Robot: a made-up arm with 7 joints.
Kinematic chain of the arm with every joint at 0, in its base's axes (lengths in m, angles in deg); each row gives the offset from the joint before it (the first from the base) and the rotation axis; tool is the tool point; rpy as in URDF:
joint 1: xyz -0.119 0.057 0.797 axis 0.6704 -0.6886 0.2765
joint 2: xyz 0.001 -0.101 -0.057 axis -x
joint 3: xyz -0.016 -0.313 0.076 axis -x
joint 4: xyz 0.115 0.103 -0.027 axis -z
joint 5: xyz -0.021 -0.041 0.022 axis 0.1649 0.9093 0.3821
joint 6: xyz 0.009 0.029 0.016 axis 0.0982 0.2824 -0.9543
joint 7: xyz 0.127 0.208 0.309 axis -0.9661 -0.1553 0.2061
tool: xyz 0.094 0.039 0.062 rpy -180 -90 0
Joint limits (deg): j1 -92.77..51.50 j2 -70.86..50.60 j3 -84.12..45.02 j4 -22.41..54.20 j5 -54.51..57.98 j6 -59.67..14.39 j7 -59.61..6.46
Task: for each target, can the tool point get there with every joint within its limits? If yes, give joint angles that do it. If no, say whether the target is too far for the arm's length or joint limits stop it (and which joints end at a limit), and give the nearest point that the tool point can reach.
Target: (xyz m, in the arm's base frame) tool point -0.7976 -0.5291 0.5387
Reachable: no: joint limits stop it (at a limit: joint 2, joint 3, joint 4, joint 6, joint 7) | nearest point -0.5467 -0.6554 0.6400 | short by 0.299 m
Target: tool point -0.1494 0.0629 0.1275
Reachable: no: joint limits stop it (at a limit: joint 1, joint 3, joint 5, joint 6, joint 7) | nearest point -0.1278 0.0342 0.4075 | short by 0.282 m
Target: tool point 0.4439 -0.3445 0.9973
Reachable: yes | joints -38.31 -3.41 -26.92 27.03 31.72 8.40 -3.20
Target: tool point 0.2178 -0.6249 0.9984
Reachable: yes | joints -28.98 -44.89 -29.01 44.61 31.56 -34.29 -16.32
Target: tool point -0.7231 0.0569 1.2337
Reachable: no: joint limits stop it (at a limit: joint 2, joint 5, joint 6, joint 7) | nearest point -0.5352 -0.0147 1.1770 | short by 0.209 m
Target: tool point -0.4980 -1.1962 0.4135
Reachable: no: too far | nearest point -0.3551 -0.8540 0.5401 | short by 0.392 m
